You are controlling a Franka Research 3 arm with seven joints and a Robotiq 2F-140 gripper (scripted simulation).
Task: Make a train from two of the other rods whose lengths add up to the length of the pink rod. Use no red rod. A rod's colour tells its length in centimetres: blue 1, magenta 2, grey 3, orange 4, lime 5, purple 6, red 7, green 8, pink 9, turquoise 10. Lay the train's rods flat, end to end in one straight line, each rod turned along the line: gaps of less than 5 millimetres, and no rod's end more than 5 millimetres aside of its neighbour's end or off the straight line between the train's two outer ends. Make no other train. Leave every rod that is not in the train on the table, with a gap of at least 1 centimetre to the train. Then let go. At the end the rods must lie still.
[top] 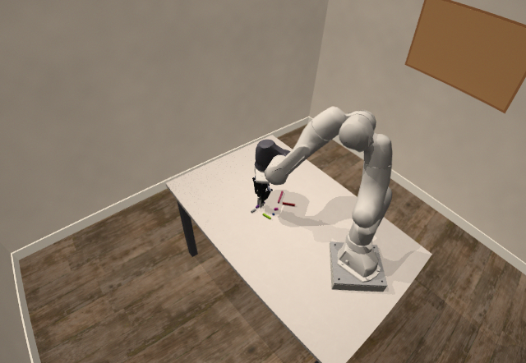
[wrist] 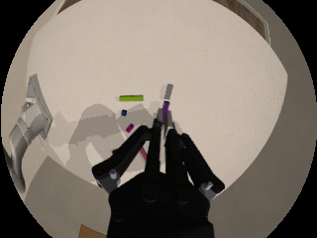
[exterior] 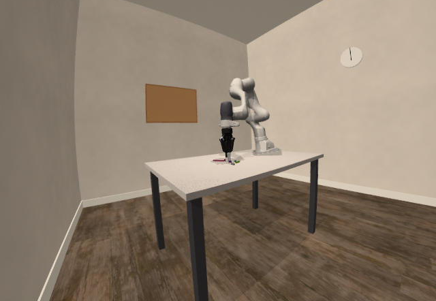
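My hand is 3 cm above the purple rod. The rest, counted from my hand: lime rod: 7 cm behind, 4 cm below, 1 cm to the left; then grey rod: 5 cm to the left, 4 cm below, 1 cm behind; then magenta rod: 6 cm to the right, 6 cm behind, 4 cm below.
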